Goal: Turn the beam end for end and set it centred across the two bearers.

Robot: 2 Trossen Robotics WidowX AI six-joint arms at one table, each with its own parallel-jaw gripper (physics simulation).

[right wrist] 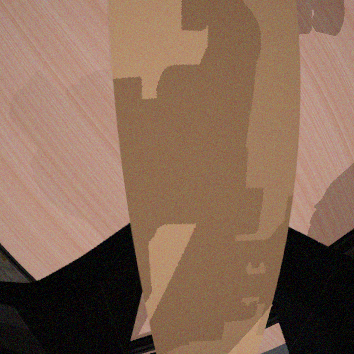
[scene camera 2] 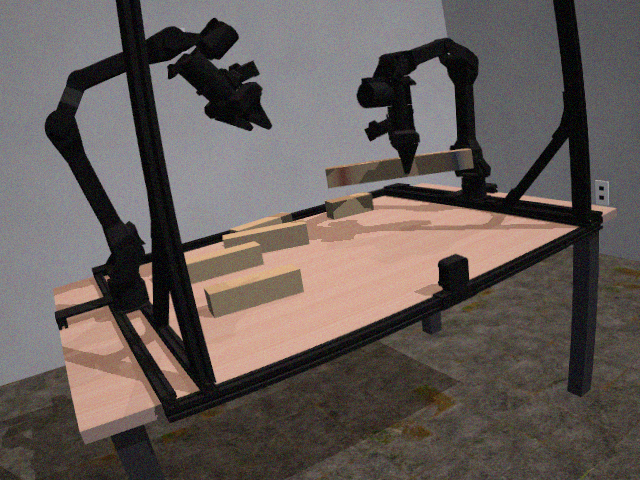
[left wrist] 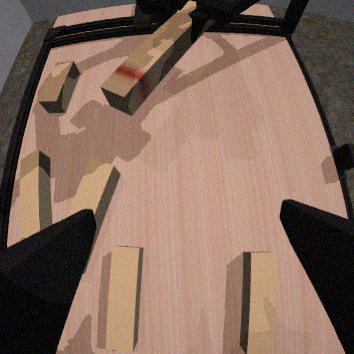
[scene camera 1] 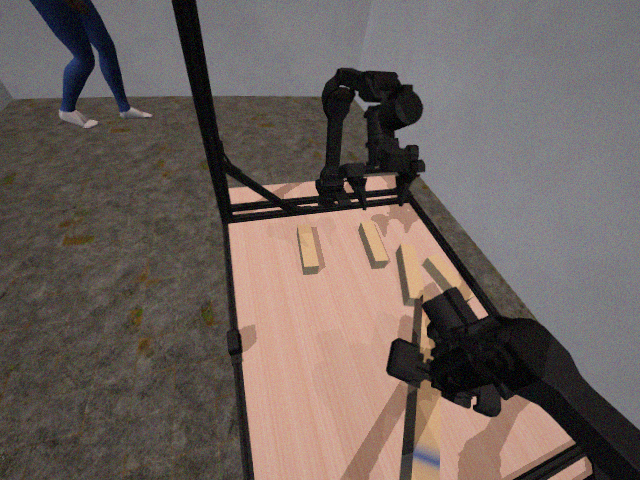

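Seen in the pictures: left gripper, fingertip midpoint: (scene camera 2: 260,128) (left wrist: 188,214) (scene camera 1: 383,208); right gripper, fingertip midpoint: (right wrist: 201,222) (scene camera 2: 406,172) (left wrist: 181,37) (scene camera 1: 420,384); left arm's base, origin of the base link: (scene camera 2: 131,306) (scene camera 1: 325,201); right arm's base, origin of the base link: (scene camera 2: 475,198).
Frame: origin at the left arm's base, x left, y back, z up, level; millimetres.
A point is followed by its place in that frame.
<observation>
The long wooden beam (scene camera 1: 429,428) @(x -64, y -729, z 154 mm) (scene camera 2: 374,171) @(x 0, y -590, z 133 mm) (left wrist: 155,52) @(x 20, y -581, z 153 mm) (right wrist: 200,150) @(x -3, y -630, z 153 mm) is held above the table, its red-banded end toward the left arm and its blue-banded end toward the right arm's base. My right gripper (scene camera 2: 408,169) @(x -24, y -664, z 118 mm) (right wrist: 201,222) @(x -24, y -664, z 118 mm) is shut on it near the middle. In scene camera 1 the right arm hides part of the beam, and the red band does not show there. Two roughly parallel blocks, the bearers (scene camera 1: 308,248) @(x -128, y -226, z 25 mm) (scene camera 1: 372,241) @(x 87, y -237, z 25 mm) (scene camera 2: 258,293) @(x -149, y -207, z 2 mm) (scene camera 2: 224,261) @(x 73, y -229, z 10 mm) (left wrist: 123,295) @(x 92, y -239, z 25 mm) (left wrist: 262,295) @(x -128, y -223, z 25 mm), lie apart on the table. My left gripper (scene camera 1: 383,204) @(x -3, y -330, z 273 mm) (scene camera 2: 260,127) @(x -3, y -330, z 273 mm) (left wrist: 188,214) @(x -3, y -330, z 273 mm) is open and empty, high up.
Two more blocks (scene camera 1: 412,273) @(x 156, y -383, z 31 mm) (scene camera 1: 443,272) @(x 264, y -398, z 25 mm) (scene camera 2: 273,237) @(x 135, y -378, z 13 mm) (left wrist: 35,200) @(x 260, y -397, z 25 mm) lie beside the bearers toward the wall-side edge. A short block (scene camera 2: 349,205) @(x 244, y -667, z 10 mm) (left wrist: 57,86) @(x 257, y -658, z 28 mm) lies farther along that edge. A small black post (scene camera 2: 453,273) @(x -383, y -445, z 16 mm) (scene camera 1: 234,342) @(x -367, y -467, z 36 mm) stands at the opposite edge. Black frame posts (scene camera 2: 155,180) @(x -380, y -22, z 257 mm) rise at the table's ends.
</observation>
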